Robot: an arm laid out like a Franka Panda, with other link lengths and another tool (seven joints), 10 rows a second.
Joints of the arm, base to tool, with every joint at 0 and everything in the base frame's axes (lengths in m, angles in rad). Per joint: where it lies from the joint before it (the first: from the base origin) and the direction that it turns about. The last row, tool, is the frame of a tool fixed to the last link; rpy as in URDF.
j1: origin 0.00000 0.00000 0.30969 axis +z
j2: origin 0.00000 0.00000 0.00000 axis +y
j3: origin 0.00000 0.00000 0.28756 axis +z
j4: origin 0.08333 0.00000 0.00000 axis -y
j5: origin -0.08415 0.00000 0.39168 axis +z
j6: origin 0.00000 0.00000 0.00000 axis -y
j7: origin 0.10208 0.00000 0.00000 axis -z
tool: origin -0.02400 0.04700 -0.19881 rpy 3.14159 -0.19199 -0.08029
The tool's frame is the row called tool.
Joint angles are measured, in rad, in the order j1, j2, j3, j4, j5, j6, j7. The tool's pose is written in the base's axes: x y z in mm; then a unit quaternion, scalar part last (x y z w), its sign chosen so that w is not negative. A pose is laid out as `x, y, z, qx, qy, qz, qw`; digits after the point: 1 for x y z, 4 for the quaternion.
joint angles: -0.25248, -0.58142, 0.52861, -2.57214, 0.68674, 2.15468, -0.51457
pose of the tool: 385.4, 193.7, 312.7, -0.9612, -0.1339, -0.1805, 0.1597
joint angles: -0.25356, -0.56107, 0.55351, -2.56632, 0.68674, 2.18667, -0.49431
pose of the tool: 389.5, 201.8, 307.6, -0.9618, -0.1313, -0.1837, 0.1550
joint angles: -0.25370, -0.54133, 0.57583, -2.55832, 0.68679, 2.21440, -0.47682
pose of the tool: 393.2, 210.2, 303.8, -0.9618, -0.1303, -0.1868, 0.1521
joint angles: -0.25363, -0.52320, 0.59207, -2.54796, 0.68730, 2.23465, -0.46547
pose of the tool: 396.6, 217.5, 302.0, -0.9613, -0.1306, -0.1895, 0.1516
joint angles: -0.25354, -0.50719, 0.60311, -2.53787, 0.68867, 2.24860, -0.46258
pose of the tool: 399.3, 223.1, 301.0, -0.9604, -0.1330, -0.1916, 0.1528
